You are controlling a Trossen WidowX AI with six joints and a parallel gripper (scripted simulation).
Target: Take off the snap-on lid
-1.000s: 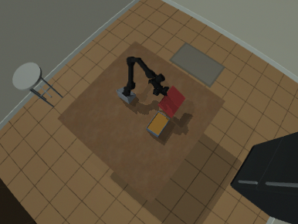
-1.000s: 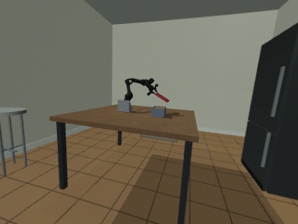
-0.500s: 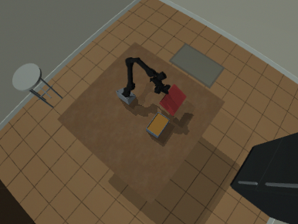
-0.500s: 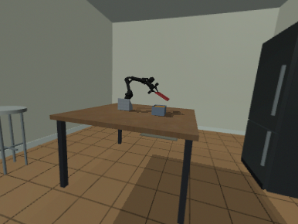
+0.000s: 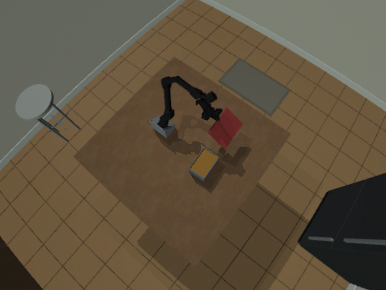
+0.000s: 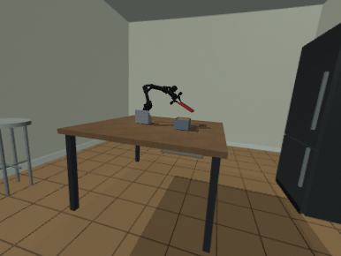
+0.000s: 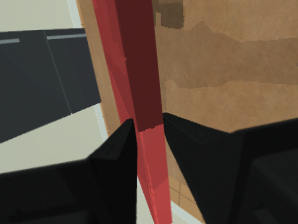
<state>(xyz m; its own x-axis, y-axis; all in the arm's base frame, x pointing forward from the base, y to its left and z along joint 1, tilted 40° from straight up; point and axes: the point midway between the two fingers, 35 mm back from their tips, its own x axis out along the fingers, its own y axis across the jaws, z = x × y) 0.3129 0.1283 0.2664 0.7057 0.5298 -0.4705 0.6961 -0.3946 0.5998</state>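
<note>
Now: the red lid 70 mm ahead of my gripper tip, 40 mm below it and 10 mm to the left of it. The rest, counted from my gripper tip: storage box: 270 mm to the right, 190 mm below, 110 mm ahead.
</note>
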